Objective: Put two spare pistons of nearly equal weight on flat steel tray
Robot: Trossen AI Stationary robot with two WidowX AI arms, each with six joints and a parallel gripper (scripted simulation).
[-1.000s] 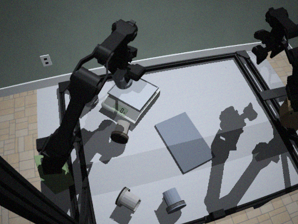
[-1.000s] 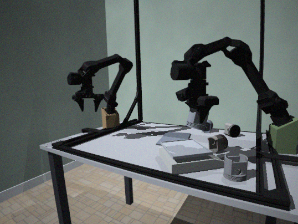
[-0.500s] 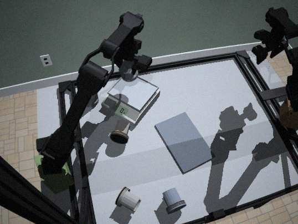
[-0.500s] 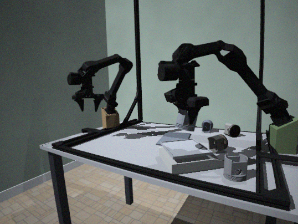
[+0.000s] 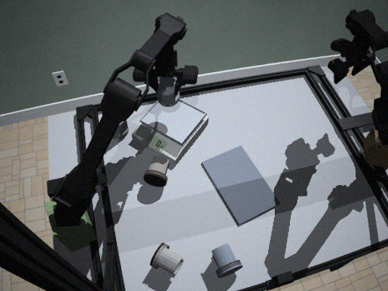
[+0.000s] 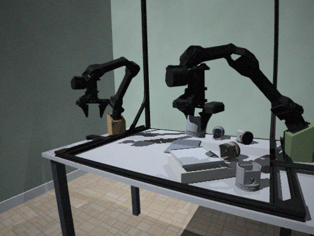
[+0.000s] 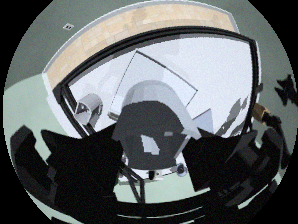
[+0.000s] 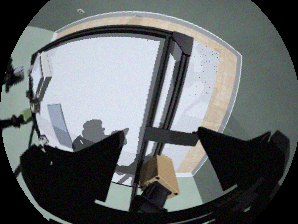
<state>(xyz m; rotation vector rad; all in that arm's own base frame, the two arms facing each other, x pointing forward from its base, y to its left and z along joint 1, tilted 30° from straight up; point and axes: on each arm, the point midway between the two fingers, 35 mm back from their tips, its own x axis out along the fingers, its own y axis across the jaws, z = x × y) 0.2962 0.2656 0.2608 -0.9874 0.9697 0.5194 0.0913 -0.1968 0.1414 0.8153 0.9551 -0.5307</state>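
My left gripper is now 15 cm above the white scale, 1 cm to the left of it and 1 cm past it. The rest, counted from my left hand: flat steel tray 28 cm behind, 20 cm below, 16 cm to the right.
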